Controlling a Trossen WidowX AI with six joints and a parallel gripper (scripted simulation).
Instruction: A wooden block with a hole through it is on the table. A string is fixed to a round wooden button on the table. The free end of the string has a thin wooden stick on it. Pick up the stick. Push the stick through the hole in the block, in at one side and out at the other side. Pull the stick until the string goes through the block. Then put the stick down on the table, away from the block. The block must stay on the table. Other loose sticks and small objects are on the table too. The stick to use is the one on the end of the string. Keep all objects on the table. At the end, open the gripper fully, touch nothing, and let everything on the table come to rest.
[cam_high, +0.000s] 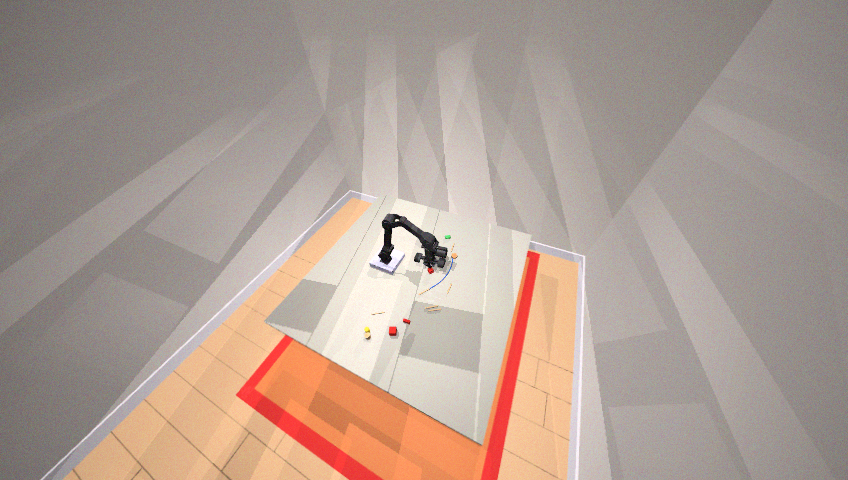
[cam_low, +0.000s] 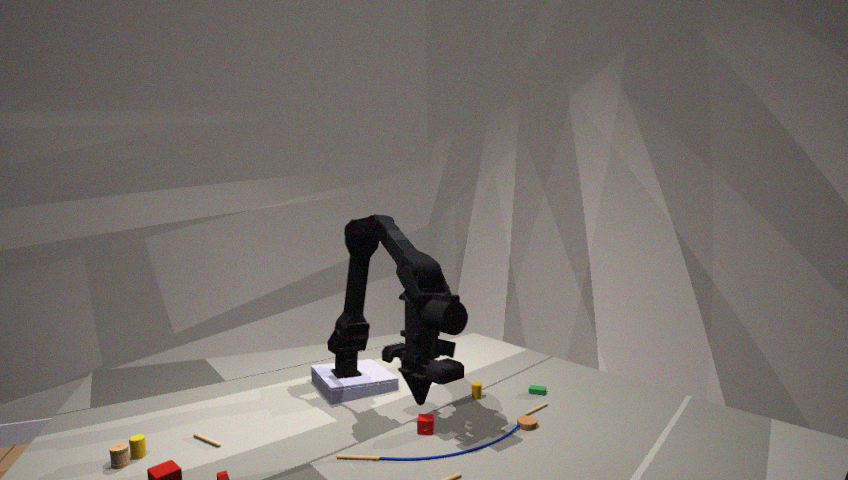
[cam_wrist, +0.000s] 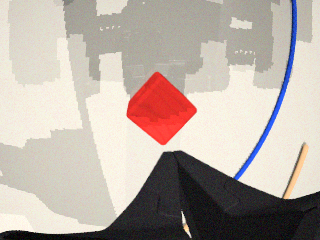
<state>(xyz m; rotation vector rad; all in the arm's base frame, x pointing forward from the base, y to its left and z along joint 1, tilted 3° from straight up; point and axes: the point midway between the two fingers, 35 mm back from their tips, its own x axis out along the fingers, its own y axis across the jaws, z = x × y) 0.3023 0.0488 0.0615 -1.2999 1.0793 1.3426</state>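
Now: the red block 10 mm to the left of my gripper tip and 50 mm below it. The rest, counted from my gripper tip: yellow cylinder: 80 mm behind, 200 mm to the left, 40 mm below; round wooden button: 90 mm ahead, 200 mm to the left, 50 mm below; green block: 20 mm behind, 340 mm to the left, 50 mm below.
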